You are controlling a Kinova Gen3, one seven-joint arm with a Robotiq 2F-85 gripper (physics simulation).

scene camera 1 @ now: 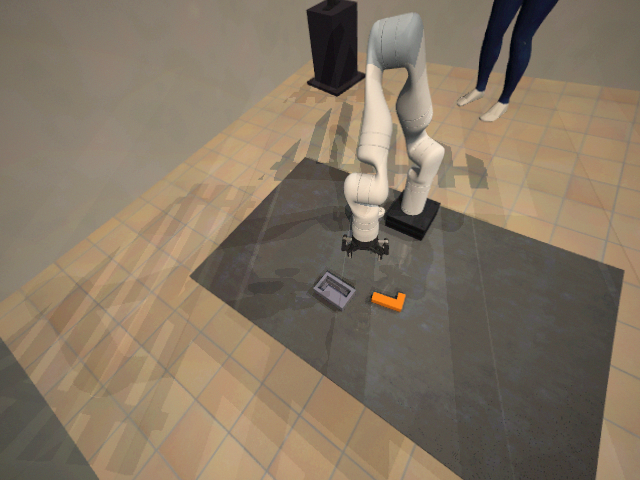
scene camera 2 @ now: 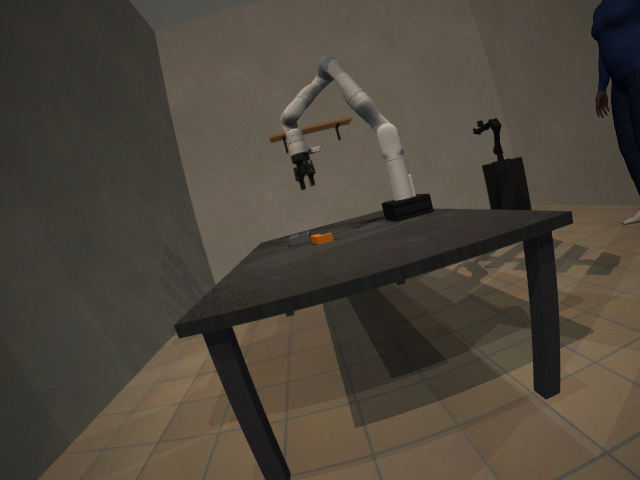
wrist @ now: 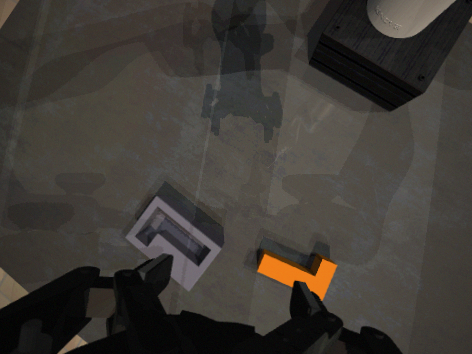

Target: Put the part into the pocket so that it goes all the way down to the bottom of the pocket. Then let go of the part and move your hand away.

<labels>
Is the gripper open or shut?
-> Open.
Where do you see a grey pocket block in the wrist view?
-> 164,227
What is the gripper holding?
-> Nothing.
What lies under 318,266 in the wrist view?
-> An orange L-shaped block.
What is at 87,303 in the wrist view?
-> The gripper.
</labels>
